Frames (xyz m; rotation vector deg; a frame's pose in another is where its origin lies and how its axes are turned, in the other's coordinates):
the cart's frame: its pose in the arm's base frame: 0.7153 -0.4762 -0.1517 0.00 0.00 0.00
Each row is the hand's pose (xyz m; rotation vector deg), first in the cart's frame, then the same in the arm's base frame.
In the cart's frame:
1: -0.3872 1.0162 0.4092 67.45 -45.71 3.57
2: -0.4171 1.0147 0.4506 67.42 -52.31 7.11
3: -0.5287 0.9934 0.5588 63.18 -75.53 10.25
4: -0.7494 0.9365 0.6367 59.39 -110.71 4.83
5: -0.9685 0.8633 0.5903 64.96 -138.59 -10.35
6: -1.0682 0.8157 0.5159 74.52 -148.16 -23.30
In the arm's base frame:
1: 0.3281 0.5400 0.2575 67.45 -45.71 3.57
2: 0.2982 0.5385 0.2989 67.42 -52.31 7.11
3: 0.1866 0.5172 0.4071 63.18 -75.53 10.25
4: -0.0341 0.4603 0.4850 59.39 -110.71 4.83
5: -0.2532 0.3871 0.4386 64.96 -138.59 -10.35
6: -0.3529 0.3395 0.3642 74.52 -148.16 -23.30

